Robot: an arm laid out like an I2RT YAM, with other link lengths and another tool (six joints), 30 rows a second.
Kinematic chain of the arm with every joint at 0, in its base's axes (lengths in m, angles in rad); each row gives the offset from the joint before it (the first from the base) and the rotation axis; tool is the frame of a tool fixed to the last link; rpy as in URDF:
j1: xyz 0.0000 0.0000 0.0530 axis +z
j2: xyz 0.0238 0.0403 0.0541 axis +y
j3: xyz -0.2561 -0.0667 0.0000 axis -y
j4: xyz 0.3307 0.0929 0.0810 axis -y
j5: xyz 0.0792 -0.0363 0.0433 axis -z
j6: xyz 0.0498 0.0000 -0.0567 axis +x
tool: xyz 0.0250 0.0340 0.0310 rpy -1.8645 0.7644 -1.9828
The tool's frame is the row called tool.
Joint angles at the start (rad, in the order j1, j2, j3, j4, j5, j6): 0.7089, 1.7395, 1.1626, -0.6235, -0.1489, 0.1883
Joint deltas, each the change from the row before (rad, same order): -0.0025, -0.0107, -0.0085, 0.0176, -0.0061, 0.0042; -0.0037, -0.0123, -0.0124, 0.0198, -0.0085, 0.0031; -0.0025, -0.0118, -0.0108, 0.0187, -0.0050, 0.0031; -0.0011, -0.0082, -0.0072, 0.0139, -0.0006, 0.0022; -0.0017, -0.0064, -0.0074, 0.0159, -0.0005, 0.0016
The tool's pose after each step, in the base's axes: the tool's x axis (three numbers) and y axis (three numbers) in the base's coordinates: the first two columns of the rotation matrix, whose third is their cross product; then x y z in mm. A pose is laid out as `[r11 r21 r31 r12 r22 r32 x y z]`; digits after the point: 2 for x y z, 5 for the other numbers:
[-0.26611 -0.95692 -0.11620 -0.95722 0.27653 -0.08515 308.34 353.62 119.51]
[-0.26806 -0.95361 -0.13699 -0.95557 0.28127 -0.08817 308.84 352.42 121.84]
[-0.26956 -0.95027 -0.15594 -0.95365 0.28591 -0.09381 309.27 351.57 124.40]
[-0.27057 -0.94781 -0.16863 -0.95186 0.28961 -0.10049 309.63 351.16 126.28]
[-0.27149 -0.94523 -0.18120 -0.94992 0.29343 -0.10746 310.34 350.70 127.47]

